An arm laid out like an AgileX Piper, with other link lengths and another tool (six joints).
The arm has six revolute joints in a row. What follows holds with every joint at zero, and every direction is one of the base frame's.
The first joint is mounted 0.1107 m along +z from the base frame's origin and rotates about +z.
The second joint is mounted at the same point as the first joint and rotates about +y.
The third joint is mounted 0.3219 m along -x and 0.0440 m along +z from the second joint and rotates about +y.
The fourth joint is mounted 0.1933 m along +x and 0.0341 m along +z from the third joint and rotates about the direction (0.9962, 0, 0.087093).
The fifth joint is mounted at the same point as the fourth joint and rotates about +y.
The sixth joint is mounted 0.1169 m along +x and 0.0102 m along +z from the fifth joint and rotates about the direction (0.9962, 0, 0.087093).
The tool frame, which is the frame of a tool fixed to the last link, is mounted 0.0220 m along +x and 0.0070 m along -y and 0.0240 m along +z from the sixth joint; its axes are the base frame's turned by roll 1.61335, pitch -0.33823 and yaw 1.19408 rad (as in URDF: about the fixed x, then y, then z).
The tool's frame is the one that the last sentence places.
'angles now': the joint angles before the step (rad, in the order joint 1, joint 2, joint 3, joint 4, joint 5, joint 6). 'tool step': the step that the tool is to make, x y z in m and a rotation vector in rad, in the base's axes. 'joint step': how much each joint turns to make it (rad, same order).
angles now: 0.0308 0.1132 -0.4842 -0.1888 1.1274 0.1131
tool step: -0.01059 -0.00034 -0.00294 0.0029 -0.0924 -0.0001
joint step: 0.0000 -0.0934 0.0000 0.0000 0.0009 0.0000
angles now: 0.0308 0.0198 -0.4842 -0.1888 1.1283 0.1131
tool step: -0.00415 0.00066 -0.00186 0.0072 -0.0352 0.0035
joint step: 0.0000 -0.0374 0.0000 0.0071 0.0020 -0.0001
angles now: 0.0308 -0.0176 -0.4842 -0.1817 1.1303 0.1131
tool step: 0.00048 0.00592 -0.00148 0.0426 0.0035 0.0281
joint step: 0.0000 0.0000 0.0000 0.0511 0.0022 0.0000
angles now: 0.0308 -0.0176 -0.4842 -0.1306 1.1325 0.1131
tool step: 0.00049 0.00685 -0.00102 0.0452 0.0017 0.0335
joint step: -0.0001 0.0000 0.0000 0.0576 0.0000 -0.0031
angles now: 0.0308 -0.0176 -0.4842 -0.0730 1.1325 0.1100
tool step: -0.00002 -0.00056 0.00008 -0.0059 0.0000 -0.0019
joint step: -0.0001 0.0000 0.0000 -0.0051 0.0000 -0.0019
